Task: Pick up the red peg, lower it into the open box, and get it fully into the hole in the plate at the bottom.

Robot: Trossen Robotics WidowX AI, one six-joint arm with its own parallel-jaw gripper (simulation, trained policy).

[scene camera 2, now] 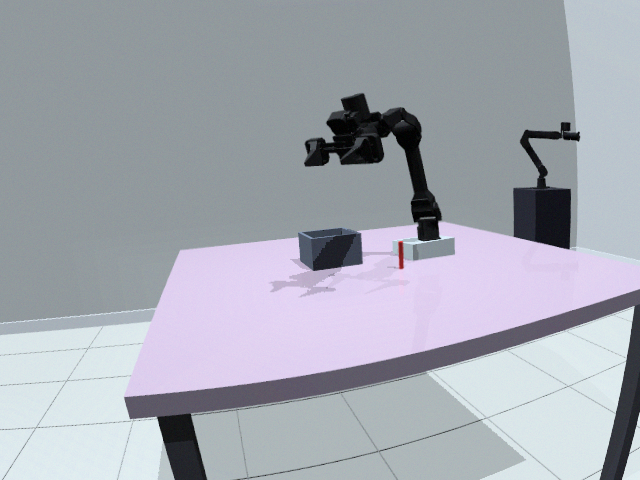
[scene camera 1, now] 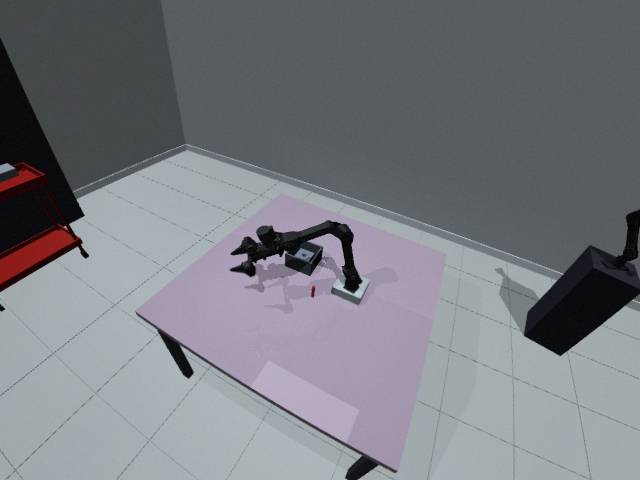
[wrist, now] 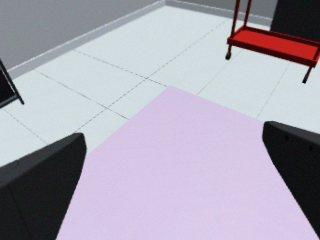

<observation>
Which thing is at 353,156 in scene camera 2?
My gripper.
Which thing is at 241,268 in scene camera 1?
My gripper.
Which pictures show the dark box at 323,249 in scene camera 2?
Scene camera 2 and scene camera 1 only.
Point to a dark box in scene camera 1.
291,261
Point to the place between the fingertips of my gripper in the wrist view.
173,135
</observation>
